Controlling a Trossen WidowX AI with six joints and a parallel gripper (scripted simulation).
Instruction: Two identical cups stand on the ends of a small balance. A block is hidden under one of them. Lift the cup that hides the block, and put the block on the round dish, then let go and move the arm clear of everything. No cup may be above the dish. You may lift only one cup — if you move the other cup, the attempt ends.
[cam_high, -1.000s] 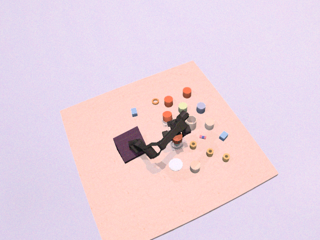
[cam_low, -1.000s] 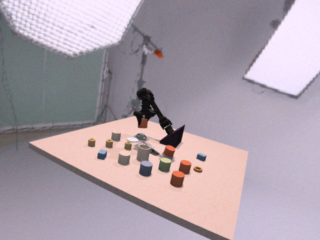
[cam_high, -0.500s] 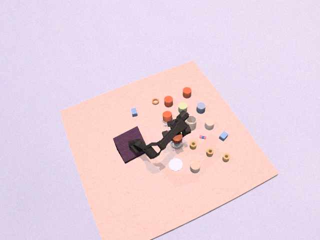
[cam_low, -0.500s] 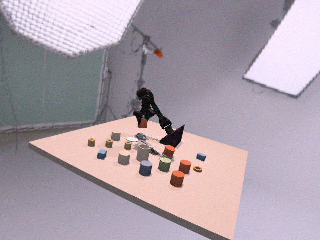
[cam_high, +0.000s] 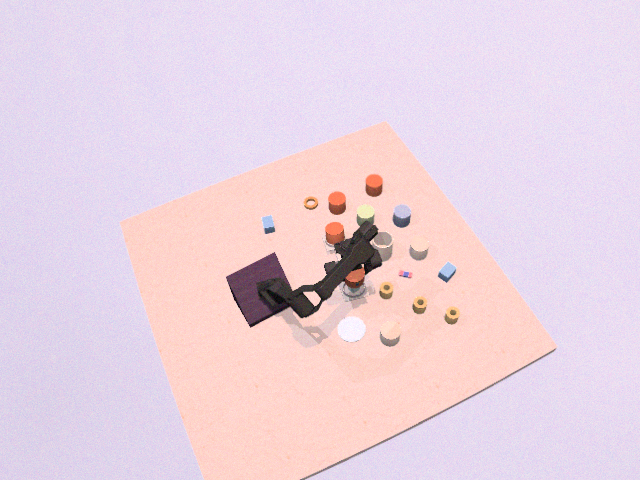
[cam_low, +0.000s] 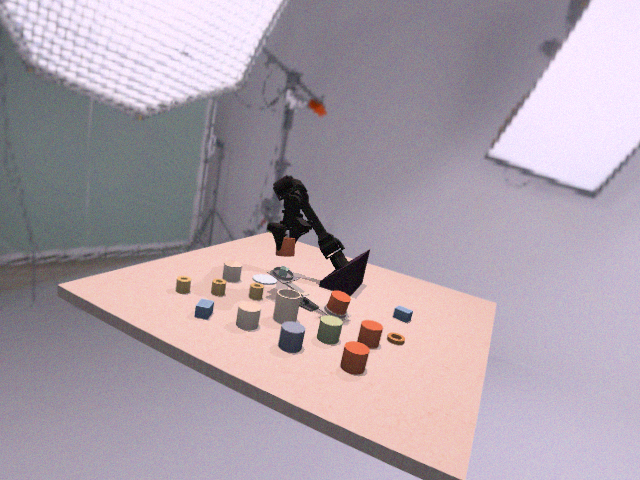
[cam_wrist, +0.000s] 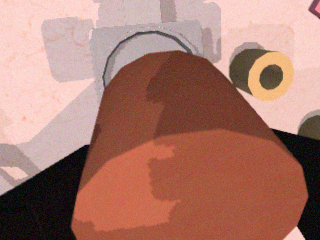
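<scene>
Now: gripper tip 80 mm above the pale green block and 10 mm to the right of it. From my gripper tip the other things lie so: grey balance 140 mm to the left, 130 mm below, 10 mm ahead; round dish 170 mm below, 100 mm to the right, 50 mm behind.
</scene>
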